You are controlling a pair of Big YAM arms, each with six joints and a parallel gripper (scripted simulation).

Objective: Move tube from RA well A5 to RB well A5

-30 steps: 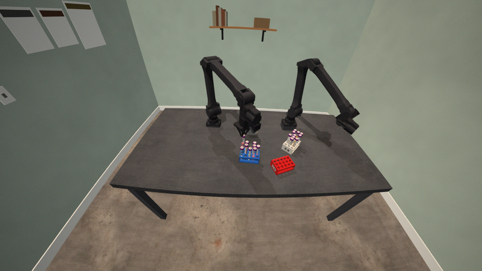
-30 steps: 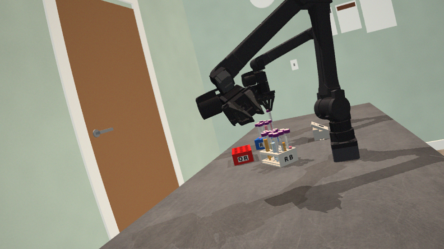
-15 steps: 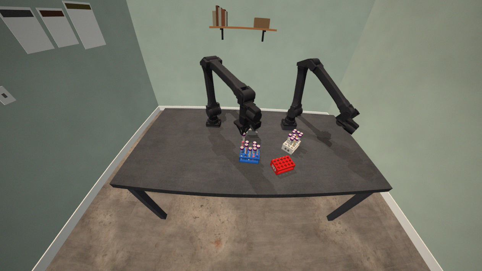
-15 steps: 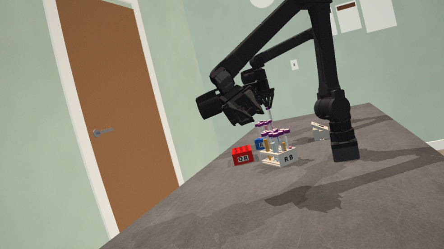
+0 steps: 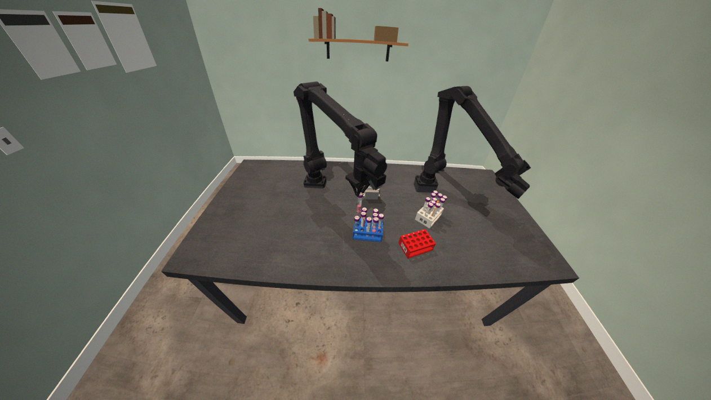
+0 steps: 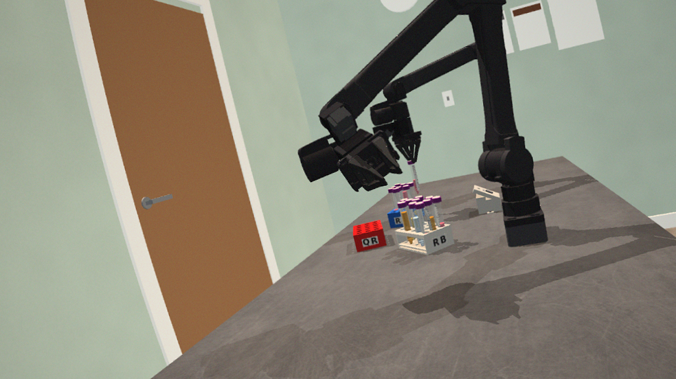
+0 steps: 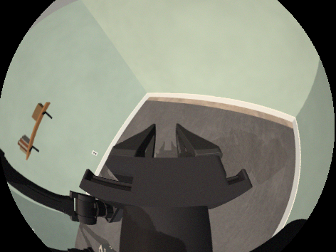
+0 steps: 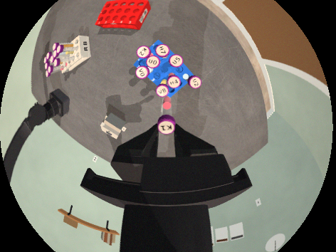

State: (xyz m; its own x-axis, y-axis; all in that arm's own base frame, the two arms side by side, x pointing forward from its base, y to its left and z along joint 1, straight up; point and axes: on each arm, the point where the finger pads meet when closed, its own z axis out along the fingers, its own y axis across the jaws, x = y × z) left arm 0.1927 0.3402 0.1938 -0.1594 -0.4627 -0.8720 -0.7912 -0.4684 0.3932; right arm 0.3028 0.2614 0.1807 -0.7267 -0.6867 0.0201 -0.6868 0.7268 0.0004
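The tube lies 60 mm below my right hand. Also, from my right hand: red rack: 120 mm ahead, 260 mm to the left, 170 mm below; then done box: 230 mm behind, 80 mm to the left, 150 mm below; then rack RA: 50 mm ahead, 50 mm to the left, 170 mm below.
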